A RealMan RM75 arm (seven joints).
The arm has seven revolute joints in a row. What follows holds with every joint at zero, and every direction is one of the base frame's.
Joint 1 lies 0.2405 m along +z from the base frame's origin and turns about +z.
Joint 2 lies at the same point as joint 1 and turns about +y.
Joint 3 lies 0.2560 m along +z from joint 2 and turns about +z.
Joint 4 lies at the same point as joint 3 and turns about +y.
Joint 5 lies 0.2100 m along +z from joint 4 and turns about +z.
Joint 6 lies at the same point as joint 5 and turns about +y.
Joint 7 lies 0.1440 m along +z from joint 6 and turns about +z.
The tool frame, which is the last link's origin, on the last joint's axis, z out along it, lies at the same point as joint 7; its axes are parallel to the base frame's.
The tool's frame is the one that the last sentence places.
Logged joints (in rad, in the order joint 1, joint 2, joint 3, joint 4, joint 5, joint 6, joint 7), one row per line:
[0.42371, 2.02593, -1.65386, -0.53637, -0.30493, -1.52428, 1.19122]
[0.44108, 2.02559, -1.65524, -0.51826, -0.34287, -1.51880, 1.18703]
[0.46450, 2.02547, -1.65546, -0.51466, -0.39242, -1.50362, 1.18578]
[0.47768, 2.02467, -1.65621, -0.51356, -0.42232, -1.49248, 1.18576]
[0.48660, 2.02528, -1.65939, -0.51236, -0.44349, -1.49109, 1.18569]
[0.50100, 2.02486, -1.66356, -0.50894, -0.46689, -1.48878, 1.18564]
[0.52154, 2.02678, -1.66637, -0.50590, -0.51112, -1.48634, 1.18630]
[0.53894, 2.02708, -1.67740, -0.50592, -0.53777, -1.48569, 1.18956]
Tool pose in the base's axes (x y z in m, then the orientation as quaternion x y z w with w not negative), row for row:
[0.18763, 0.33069, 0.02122, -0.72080, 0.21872, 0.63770, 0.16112]
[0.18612, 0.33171, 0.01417, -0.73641, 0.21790, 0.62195, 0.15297]
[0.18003, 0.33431, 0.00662, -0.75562, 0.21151, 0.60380, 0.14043]
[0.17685, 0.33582, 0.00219, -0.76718, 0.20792, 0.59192, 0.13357]
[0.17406, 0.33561, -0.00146, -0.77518, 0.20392, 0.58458, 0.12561]
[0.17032, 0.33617, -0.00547, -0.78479, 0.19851, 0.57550, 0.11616]
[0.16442, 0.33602, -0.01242, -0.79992, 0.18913, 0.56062, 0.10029]
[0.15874, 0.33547, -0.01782, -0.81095, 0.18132, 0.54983, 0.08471]
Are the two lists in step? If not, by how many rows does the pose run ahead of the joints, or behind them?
They are in step.
